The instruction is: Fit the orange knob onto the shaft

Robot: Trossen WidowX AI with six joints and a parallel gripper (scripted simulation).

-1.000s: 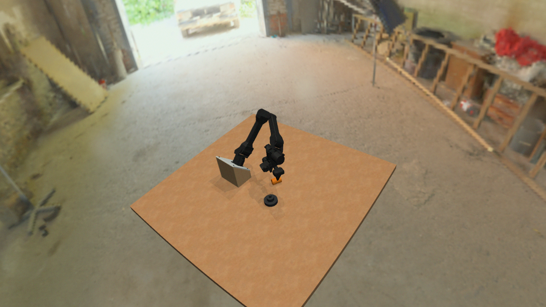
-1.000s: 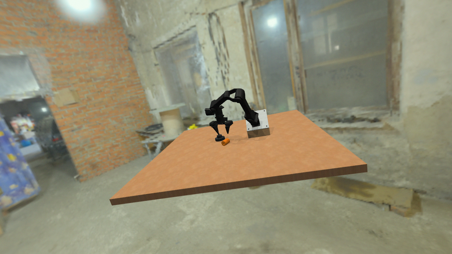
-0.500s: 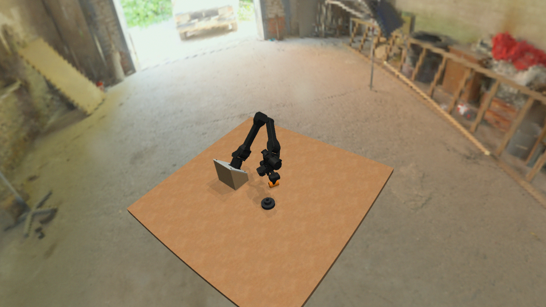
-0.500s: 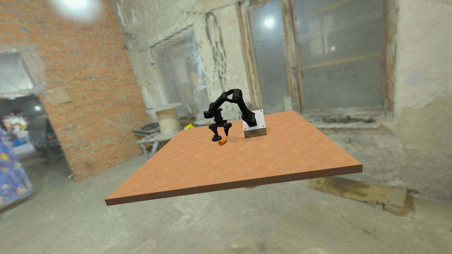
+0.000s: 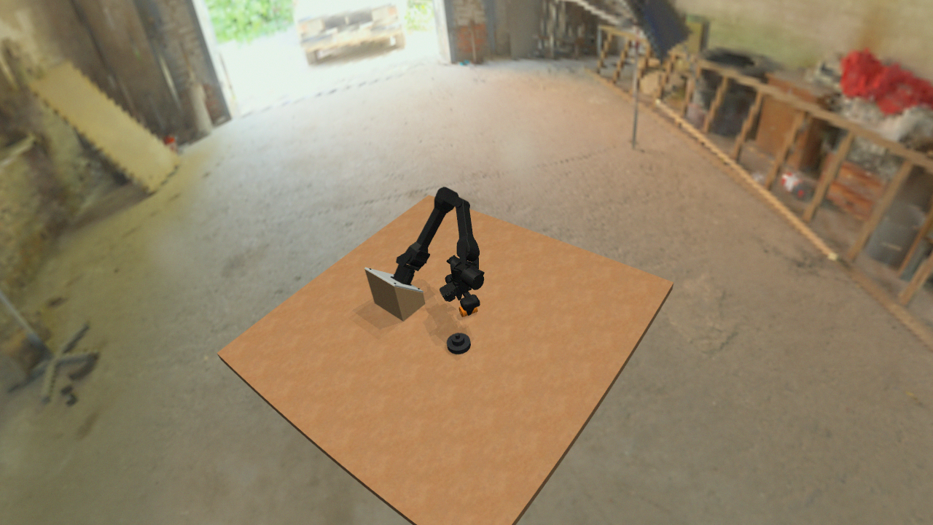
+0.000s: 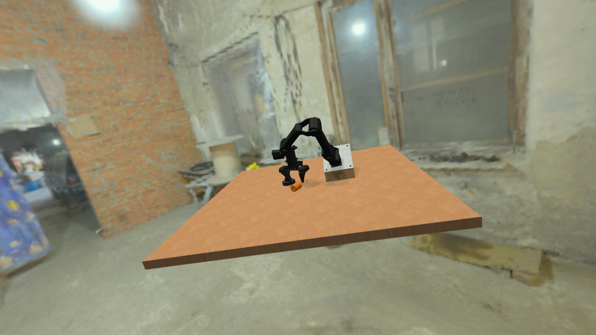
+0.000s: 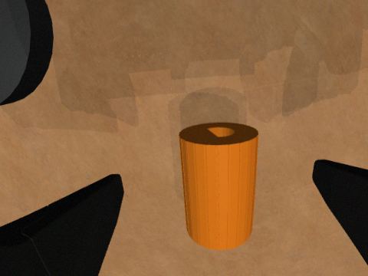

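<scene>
Right now the orange knob is 2 cm below my gripper tip and 1 cm to the left of it. Round my gripper tip: pedestal: 13 cm to the right, 8 cm ahead, 1 cm below.
</scene>
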